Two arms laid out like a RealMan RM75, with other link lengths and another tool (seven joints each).
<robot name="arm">
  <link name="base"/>
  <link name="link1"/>
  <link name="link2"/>
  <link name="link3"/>
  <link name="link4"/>
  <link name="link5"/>
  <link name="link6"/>
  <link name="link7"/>
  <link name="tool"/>
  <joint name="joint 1" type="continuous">
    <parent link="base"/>
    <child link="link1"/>
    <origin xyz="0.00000 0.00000 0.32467" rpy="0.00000 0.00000 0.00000"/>
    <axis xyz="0 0 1"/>
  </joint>
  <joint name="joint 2" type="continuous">
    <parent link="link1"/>
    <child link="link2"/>
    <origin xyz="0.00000 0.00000 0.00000" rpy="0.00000 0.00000 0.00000"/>
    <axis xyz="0 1 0"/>
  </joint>
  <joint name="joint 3" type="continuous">
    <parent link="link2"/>
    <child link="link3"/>
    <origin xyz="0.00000 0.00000 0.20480" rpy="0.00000 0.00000 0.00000"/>
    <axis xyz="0 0 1"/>
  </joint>
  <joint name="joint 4" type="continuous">
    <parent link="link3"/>
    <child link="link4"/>
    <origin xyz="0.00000 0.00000 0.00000" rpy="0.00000 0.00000 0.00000"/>
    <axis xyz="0 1 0"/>
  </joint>
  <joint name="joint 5" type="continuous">
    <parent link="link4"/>
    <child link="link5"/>
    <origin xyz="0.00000 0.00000 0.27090" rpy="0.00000 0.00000 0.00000"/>
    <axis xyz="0 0 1"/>
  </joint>
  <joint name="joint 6" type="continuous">
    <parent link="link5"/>
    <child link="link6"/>
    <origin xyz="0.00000 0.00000 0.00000" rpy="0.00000 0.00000 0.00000"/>
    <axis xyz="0 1 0"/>
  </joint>
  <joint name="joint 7" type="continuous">
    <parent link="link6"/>
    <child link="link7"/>
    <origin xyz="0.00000 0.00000 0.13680" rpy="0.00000 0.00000 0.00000"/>
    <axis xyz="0 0 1"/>
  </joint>
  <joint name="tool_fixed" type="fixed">
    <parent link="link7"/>
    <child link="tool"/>
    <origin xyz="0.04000 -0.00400 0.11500" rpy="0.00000 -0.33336 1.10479"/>
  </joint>
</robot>
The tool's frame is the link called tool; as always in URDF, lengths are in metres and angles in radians. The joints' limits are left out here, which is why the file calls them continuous.
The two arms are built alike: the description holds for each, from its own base.
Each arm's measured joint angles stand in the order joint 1, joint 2, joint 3, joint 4, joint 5, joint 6, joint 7.
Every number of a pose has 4 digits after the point.
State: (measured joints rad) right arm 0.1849 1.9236 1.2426 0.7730 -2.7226 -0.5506 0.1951; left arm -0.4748 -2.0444 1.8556 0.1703 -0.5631 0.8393 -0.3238
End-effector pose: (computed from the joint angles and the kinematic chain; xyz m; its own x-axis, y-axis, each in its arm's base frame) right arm 0.3557 0.4815 0.0561 -0.3123 0.1669 -0.9352 -0.9372 0.1072 0.3320; left arm -0.3623 0.4828 0.1084 0.8814 0.4343 -0.1859 -0.1500 -0.1158 -0.9819
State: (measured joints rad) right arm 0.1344 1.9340 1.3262 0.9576 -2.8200 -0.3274 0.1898; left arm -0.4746 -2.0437 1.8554 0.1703 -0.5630 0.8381 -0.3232
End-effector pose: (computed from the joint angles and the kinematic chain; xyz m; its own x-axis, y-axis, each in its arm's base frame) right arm 0.3423 0.4906 0.0644 -0.2772 0.1432 -0.9501 -0.9392 0.1679 0.2994; left arm -0.3627 0.4828 0.1086 0.8806 0.4353 -0.1871 -0.1510 -0.1163 -0.9817
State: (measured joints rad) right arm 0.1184 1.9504 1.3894 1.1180 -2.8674 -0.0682 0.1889; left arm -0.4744 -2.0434 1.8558 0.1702 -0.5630 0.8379 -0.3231
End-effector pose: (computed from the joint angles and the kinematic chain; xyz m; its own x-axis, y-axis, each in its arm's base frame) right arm 0.3303 0.4959 0.0704 -0.2549 0.1140 -0.9602 -0.9242 0.2634 0.2766; left arm -0.3629 0.4827 0.1087 0.8804 0.4354 -0.1877 -0.1516 -0.1167 -0.9815
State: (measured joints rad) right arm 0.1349 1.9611 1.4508 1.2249 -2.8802 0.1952 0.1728; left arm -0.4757 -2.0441 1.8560 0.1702 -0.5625 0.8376 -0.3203
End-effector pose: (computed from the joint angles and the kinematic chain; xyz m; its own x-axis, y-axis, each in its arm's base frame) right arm 0.3291 0.4937 0.0772 -0.2258 0.0767 -0.9711 -0.8926 0.3830 0.2378; left arm -0.3620 0.4832 0.1081 0.8807 0.4337 -0.1905 -0.1542 -0.1178 -0.9810
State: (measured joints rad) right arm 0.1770 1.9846 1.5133 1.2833 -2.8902 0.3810 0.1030; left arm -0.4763 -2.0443 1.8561 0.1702 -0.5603 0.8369 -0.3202
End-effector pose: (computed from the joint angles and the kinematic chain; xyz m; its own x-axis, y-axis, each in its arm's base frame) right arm 0.3206 0.4952 0.0849 -0.1753 0.0290 -0.9841 -0.8817 0.4400 0.1701; left arm -0.3615 0.4834 0.1074 0.8810 0.4323 -0.1924 -0.1555 -0.1197 -0.9806
